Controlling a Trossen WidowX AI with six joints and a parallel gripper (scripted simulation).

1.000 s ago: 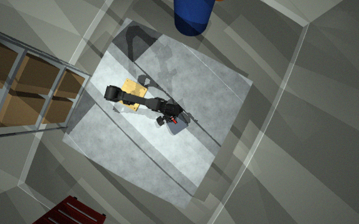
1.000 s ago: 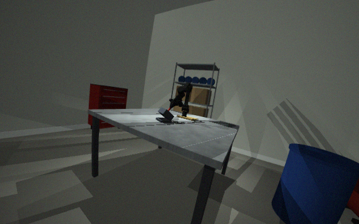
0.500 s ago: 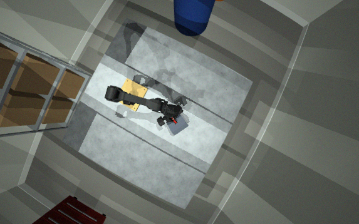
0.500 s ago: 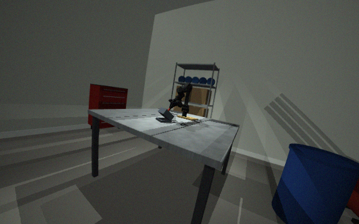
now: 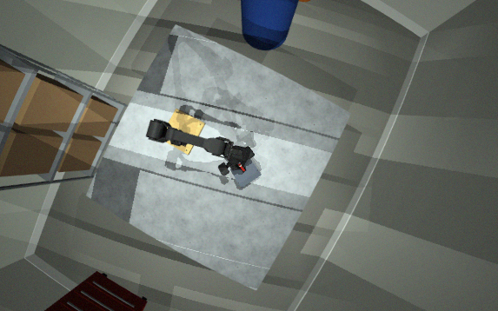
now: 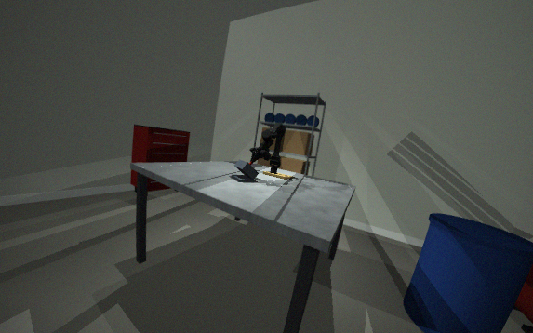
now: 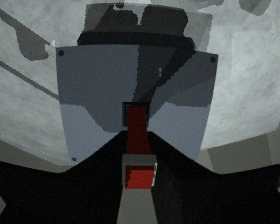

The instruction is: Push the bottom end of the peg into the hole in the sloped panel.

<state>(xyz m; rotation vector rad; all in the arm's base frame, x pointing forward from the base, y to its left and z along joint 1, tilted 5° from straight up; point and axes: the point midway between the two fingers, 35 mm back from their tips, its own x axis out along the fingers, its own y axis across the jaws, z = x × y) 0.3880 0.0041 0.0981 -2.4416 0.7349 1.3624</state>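
Now: gripper tip 30 mm short of the sloped grey panel, 20 mm to the left of it and 50 mm above it. The rest, counted from my gripper tip: red peg: 10 mm behind, 10 mm to the left, 10 mm above.
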